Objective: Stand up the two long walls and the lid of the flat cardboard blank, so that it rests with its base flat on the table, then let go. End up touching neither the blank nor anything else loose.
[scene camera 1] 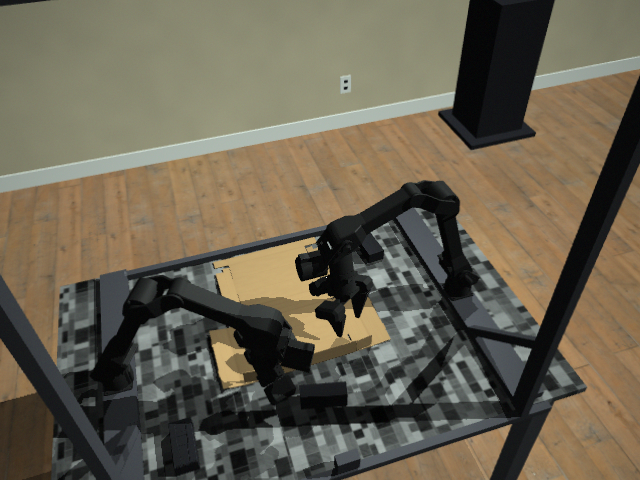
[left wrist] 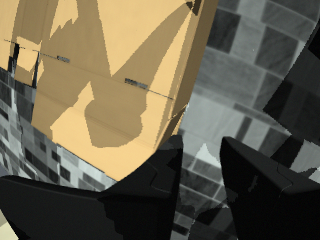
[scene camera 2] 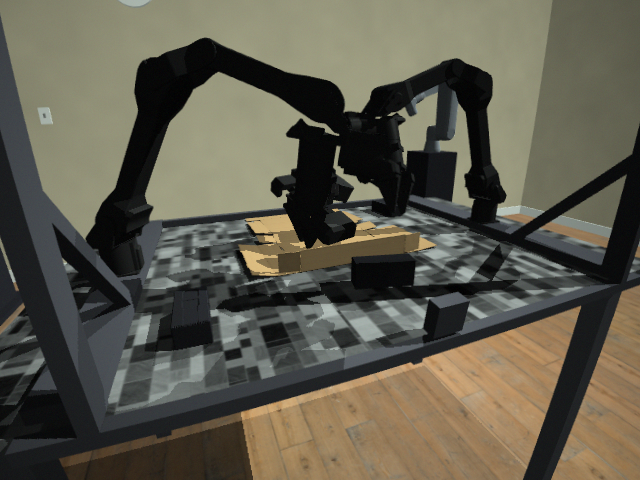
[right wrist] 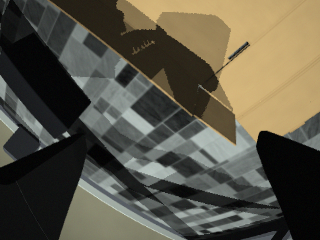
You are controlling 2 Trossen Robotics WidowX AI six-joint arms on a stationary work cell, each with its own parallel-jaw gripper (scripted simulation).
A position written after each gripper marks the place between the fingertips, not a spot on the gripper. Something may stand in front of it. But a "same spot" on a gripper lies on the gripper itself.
left gripper: scene camera 1; left wrist 200,144; scene camera 2; not seen in the right wrist view (out of frame)
right gripper: scene camera 1; scene camera 2; right wrist 174,142; not seen in the left wrist view (out of frame)
same spot on right gripper: (scene camera 2: 389,185) = (scene camera 1: 337,322)
same spot on left gripper: (scene camera 1: 264,379) = (scene camera 2: 311,224)
